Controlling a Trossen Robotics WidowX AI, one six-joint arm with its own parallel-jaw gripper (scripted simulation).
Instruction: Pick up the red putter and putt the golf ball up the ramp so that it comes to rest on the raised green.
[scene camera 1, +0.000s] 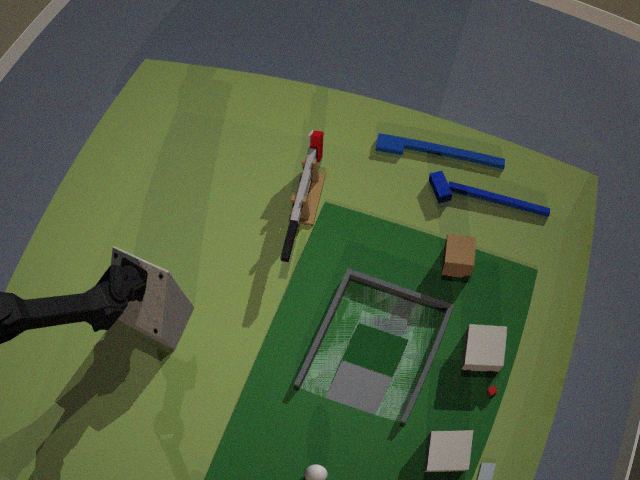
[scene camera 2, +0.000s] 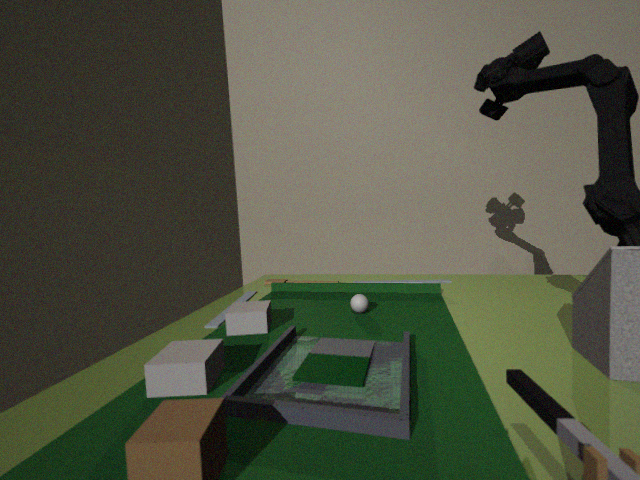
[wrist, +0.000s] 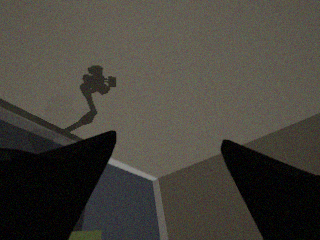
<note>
My gripper (wrist: 169, 140) is open, holding nothing. Also in view: a brown block (scene camera 1: 459, 252) and a wooden stand (scene camera 1: 310, 202).
The wrist view misses the brown block: it is out of frame.
</note>
